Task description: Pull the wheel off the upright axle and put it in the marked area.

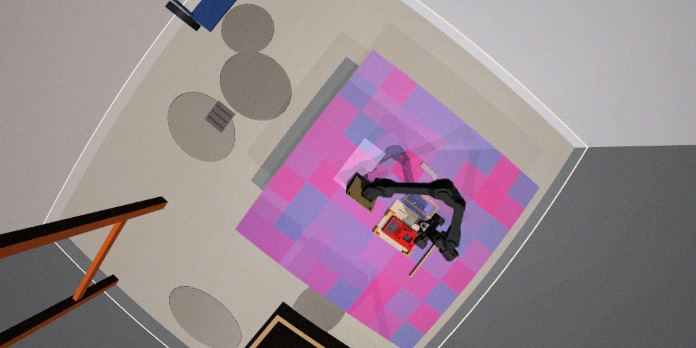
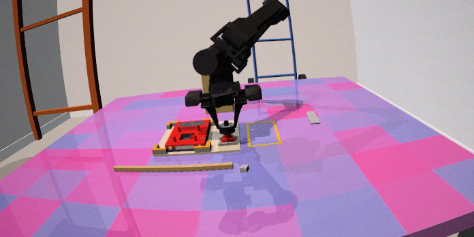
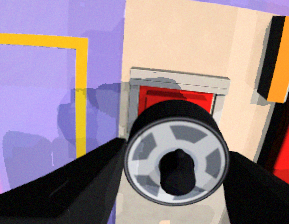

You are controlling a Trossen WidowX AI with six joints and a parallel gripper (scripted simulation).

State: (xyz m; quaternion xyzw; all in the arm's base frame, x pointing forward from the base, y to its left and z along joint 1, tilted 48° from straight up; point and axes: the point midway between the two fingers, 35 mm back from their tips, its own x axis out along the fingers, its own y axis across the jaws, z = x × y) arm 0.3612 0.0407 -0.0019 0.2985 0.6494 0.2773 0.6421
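Now: the black wheel right at my gripper tip. The rest, counted from my gripper tip: black axle 1 cm below; then grey cube 17 cm ahead, 4 cm below, 3 cm to the left; then wooden strip 15 cm ahead, 14 cm to the right, 4 cm below.
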